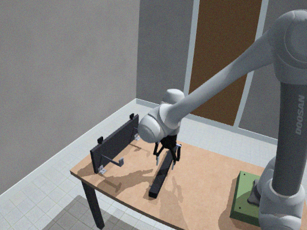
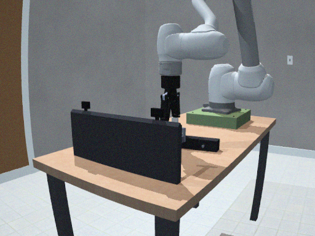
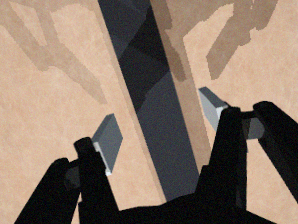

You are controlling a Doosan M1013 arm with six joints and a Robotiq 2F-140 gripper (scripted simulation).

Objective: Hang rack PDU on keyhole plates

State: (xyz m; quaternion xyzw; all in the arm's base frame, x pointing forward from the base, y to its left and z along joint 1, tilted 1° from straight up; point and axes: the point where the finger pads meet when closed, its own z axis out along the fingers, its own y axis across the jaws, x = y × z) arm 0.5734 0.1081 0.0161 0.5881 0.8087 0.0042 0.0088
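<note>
Right now the rack PDU is 20 mm ahead of my hand, 10 mm to the left of it and 50 mm below it. Also, from my hand: dark upright panel (310 mm ahead, 60 mm to the left, 10 mm above).
</note>
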